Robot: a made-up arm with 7 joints.
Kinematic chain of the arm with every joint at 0, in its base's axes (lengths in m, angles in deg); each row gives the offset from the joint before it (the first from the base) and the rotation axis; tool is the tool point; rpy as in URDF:
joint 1: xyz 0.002 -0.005 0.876 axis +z
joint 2: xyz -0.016 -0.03 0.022 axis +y
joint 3: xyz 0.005 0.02 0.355 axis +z
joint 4: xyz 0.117 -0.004 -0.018 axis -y
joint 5: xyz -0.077 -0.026 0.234 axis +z
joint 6: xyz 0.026 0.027 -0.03 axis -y
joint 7: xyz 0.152 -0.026 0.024 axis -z
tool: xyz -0.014 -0.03 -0.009 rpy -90 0 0
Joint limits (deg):
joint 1: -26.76..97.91
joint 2: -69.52..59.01
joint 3: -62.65..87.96
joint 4: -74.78..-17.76
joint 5: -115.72..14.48
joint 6: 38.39..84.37
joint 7: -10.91..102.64
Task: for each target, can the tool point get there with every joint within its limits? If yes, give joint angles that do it. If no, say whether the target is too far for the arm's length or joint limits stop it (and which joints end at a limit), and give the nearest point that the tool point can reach.
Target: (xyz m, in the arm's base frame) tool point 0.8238 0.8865 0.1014
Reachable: no: too far | nearest point 0.4278 0.4569 0.7596 | short by 0.880 m
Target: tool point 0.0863 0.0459 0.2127
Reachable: no: joint limits stop it (at a limit: joint 2, joint 4, joint 6, joint 7) | nearest point 0.4453 0.2626 0.7142 | short by 0.654 m
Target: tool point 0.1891 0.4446 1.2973
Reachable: yes | joints 61.07 16.01 26.61 -55.48 -55.79 46.60 74.29
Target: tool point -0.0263 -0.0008 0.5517
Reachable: no: joint limits stop it (at a limit: joint 1, joint 2, joint 4, joint 6, joint 7) | nearest point -0.1108 0.5002 0.7172 | short by 0.534 m
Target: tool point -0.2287 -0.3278 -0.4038
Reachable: no: too far | nearest point 0.3851 -0.3681 0.7347 | short by 1.294 m
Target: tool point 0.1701 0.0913 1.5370
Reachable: yes | joints -4.99 -10.83 41.92 -38.62 -42.31 52.89 32.98
